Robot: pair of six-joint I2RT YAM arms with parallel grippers.
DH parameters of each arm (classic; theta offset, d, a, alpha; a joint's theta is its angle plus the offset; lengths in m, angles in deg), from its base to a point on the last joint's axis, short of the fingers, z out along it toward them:
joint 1: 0 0.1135 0.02 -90
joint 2: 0 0 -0.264 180
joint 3: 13.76 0 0.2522 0
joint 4: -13.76 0 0.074 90
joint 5: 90 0 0 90
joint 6: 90 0.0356 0 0
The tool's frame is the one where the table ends.
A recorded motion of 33 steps. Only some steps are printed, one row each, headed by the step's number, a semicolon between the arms.
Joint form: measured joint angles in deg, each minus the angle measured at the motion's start. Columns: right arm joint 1, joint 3, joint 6, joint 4, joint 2, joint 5; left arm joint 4, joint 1, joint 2, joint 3, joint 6, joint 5.
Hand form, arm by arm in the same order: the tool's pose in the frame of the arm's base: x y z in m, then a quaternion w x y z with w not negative. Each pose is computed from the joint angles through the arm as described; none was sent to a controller.
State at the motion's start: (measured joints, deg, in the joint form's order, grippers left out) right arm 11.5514 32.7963 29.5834 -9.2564 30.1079 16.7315; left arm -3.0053 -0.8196 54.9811 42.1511 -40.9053 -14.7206
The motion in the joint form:
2: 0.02 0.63 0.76 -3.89 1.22 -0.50; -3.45 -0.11 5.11 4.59 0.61 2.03
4: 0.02 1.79 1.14 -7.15 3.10 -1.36; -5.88 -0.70 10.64 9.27 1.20 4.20
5: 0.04 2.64 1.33 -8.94 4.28 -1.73; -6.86 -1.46 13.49 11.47 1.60 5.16
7: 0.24 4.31 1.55 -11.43 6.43 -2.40; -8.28 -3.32 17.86 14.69 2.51 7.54
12: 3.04 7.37 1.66 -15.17 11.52 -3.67; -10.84 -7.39 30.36 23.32 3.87 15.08
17: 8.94 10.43 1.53 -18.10 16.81 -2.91; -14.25 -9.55 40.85 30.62 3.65 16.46
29: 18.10 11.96 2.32 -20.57 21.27 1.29; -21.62 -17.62 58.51 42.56 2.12 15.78
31: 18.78 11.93 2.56 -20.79 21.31 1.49; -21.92 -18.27 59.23 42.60 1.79 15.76
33: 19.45 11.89 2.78 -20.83 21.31 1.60; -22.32 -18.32 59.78 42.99 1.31 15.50
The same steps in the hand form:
2: 0.1424 0.0190 0.2989 0.62673 0.21317 0.73929 0.12335; 0.2430 0.0039 0.3073 0.56670 -0.33372 0.74425 -0.11654
4: 0.1461 0.0203 0.2959 0.60077 0.21107 0.76188 0.11860; 0.2636 -0.0005 0.3093 0.54078 -0.31951 0.76855 -0.12168
5: 0.1483 0.0210 0.2951 0.58674 0.21029 0.77342 0.11550; 0.2744 -0.0050 0.3087 0.52742 -0.30906 0.78143 -0.12521
7: 0.1527 0.0229 0.2958 0.56627 0.20706 0.78978 0.11276; 0.2908 -0.0166 0.3058 0.50338 -0.28214 0.80487 -0.13855
12: 0.1635 0.0342 0.2951 0.52322 0.18166 0.82441 0.11655; 0.3370 -0.0488 0.2889 0.43431 -0.21805 0.85439 -0.18398
17: 0.1725 0.0554 0.2944 0.48538 0.13895 0.85505 0.11832; 0.3729 -0.0693 0.2645 0.37875 -0.20474 0.88399 -0.18220
29: 0.1725 0.0855 0.2870 0.45383 0.08787 0.88020 0.10755; 0.4117 -0.1379 0.2023 0.27139 -0.16482 0.93499 -0.15804
31: 0.1714 0.0874 0.2864 0.45183 0.08492 0.88140 0.10849; 0.4108 -0.1428 0.1969 0.26300 -0.16280 0.93803 -0.15628
33: 0.1703 0.0893 0.2861 0.45086 0.08179 0.88190 0.11088; 0.4119 -0.1434 0.1946 0.25927 -0.16730 0.93876 -0.15334

